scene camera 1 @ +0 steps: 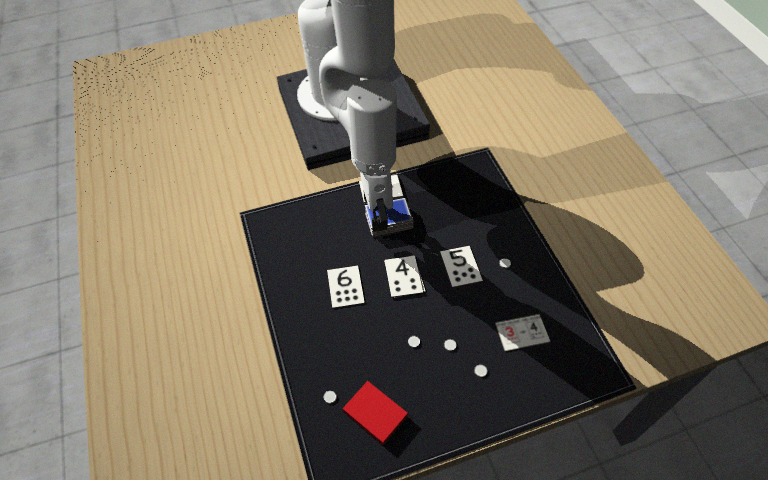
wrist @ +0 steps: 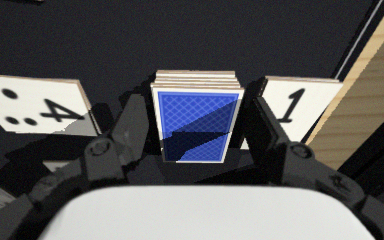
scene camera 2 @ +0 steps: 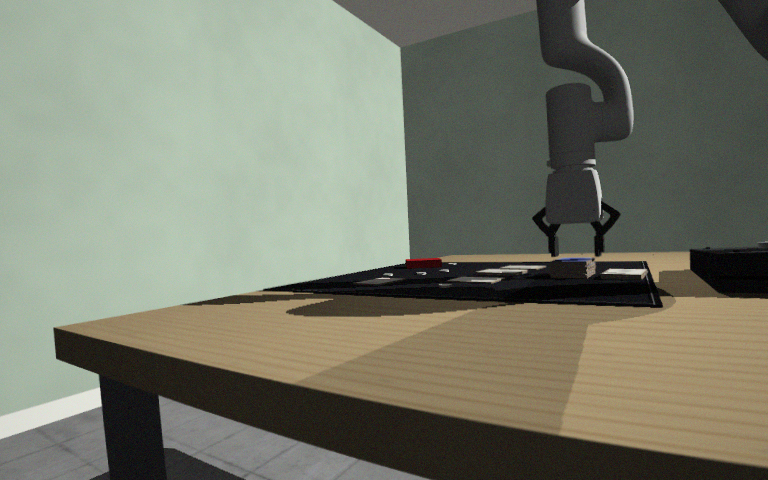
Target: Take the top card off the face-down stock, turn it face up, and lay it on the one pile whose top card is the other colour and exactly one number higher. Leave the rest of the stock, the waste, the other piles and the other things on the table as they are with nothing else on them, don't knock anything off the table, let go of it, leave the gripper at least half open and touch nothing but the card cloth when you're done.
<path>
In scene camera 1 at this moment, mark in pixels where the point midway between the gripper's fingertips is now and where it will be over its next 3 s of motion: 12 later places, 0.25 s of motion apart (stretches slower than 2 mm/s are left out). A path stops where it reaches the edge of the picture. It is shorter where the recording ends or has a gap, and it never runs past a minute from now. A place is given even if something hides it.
The gripper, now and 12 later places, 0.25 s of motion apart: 375, 214; 375, 214; 375, 215; 375, 215; 375, 215; 375, 215; 375, 214; 375, 213; 375, 212; 375, 210; 374, 208; 374, 206; 373, 203
</path>
